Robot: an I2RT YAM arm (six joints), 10 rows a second.
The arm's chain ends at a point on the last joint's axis. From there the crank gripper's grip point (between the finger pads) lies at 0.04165 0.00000 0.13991 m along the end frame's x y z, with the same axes.
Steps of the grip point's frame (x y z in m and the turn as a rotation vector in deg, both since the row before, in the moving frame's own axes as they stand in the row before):
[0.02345 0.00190 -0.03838 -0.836 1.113 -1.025]
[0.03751 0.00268 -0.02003 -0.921 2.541 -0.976]
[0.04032 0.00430 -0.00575 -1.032 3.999 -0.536]
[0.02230 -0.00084 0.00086 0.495 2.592 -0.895]
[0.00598 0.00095 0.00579 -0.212 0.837 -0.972]
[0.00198 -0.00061 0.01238 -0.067 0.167 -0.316]
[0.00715 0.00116 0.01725 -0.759 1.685 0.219]
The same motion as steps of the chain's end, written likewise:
[0.02073 0.00063 -0.03754 -0.836 1.113 -1.025]
[0.03134 0.00121 -0.01803 -0.921 2.541 -0.976]
[0.03065 0.00224 -0.00249 -1.032 3.999 -0.536]
[0.01603 0.00106 0.00289 0.495 2.592 -0.895]
[0.00394 0.00116 0.00641 -0.212 0.837 -0.972]
[0.00157 -0.00054 0.01250 -0.067 0.167 -0.316]
[0.00306 -0.00085 0.01855 -0.759 1.685 0.219]

